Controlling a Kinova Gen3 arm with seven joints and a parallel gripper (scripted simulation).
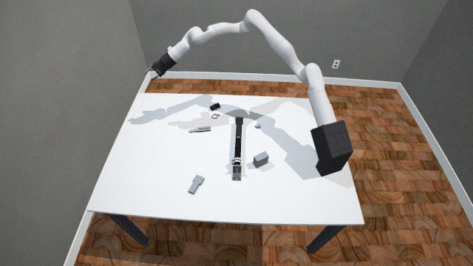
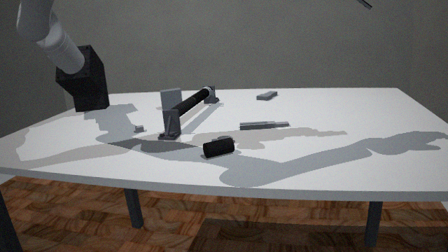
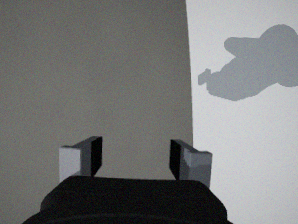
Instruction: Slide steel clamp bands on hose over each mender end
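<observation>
Right now my hand is 53 cm past the grey block, 44 cm to the right of it and 29 cm above it. The rest, counted from my hand: short black hose piece (34 cm behind, 2 cm to the right, 31 cm below); then flat grey piece (18 cm behind, 51 cm to the left, 32 cm below); then small grey piece (58 cm behind, 18 cm to the left, 32 cm below).
</observation>
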